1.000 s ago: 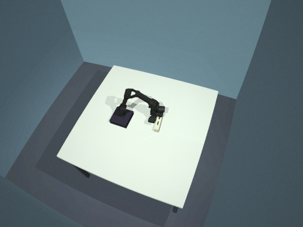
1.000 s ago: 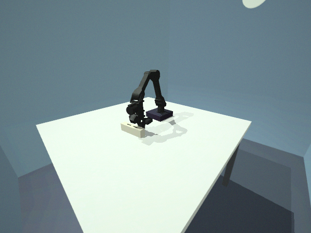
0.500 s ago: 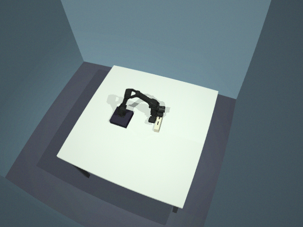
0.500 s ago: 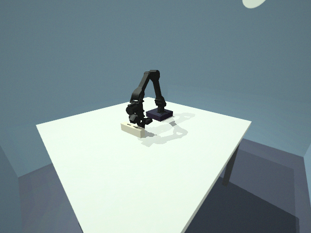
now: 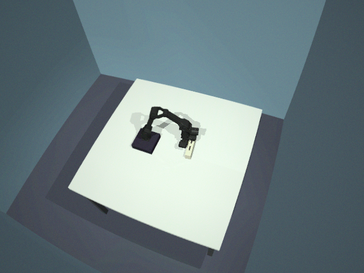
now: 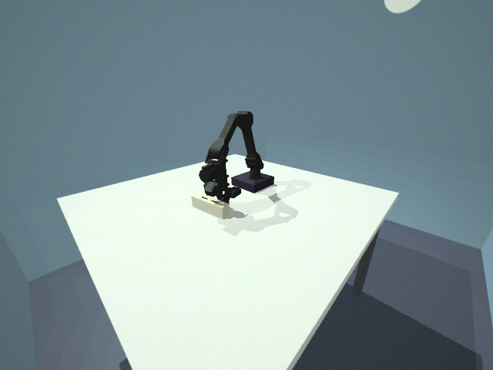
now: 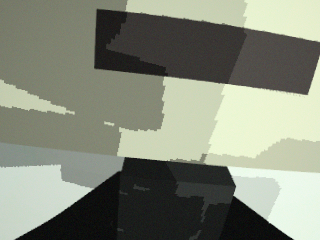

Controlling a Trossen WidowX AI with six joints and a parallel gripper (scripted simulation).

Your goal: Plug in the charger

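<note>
My gripper tip is 20 mm short of the two-prong charger and 10 mm below it.
</note>
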